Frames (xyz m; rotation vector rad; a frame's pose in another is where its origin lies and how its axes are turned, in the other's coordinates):
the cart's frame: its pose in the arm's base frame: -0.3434 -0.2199 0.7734 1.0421 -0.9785 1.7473
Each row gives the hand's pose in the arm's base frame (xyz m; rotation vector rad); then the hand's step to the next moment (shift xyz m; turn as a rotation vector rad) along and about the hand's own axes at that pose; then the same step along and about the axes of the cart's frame.
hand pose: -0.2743 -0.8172 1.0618 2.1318 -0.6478 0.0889
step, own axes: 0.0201 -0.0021 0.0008 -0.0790 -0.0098 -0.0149
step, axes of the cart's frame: -0.0039 -0.0149 0.0131 0.0113 0.0443 -0.0669
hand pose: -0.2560 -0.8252 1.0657 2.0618 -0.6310 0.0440
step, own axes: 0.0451 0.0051 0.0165 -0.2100 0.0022 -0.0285
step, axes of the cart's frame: -0.0121 -0.0210 0.0418 0.0435 0.1355 -0.1571
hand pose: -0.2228 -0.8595 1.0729 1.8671 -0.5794 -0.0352
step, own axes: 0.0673 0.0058 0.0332 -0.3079 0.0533 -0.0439
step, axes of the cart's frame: -0.0203 -0.0265 0.0675 0.1078 0.2102 -0.2092
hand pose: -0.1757 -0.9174 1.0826 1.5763 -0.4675 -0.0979
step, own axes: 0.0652 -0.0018 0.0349 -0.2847 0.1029 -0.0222
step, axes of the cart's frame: -0.0194 -0.0279 0.0657 0.1472 0.2075 -0.1655
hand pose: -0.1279 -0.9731 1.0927 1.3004 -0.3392 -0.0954
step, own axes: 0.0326 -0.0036 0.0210 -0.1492 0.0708 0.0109
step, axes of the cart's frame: -0.0080 -0.0152 0.0350 0.0947 0.1181 -0.0669
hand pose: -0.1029 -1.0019 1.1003 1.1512 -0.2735 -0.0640
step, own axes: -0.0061 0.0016 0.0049 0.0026 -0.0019 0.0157
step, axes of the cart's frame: 0.0034 0.0071 0.0013 0.0005 0.0052 0.0152
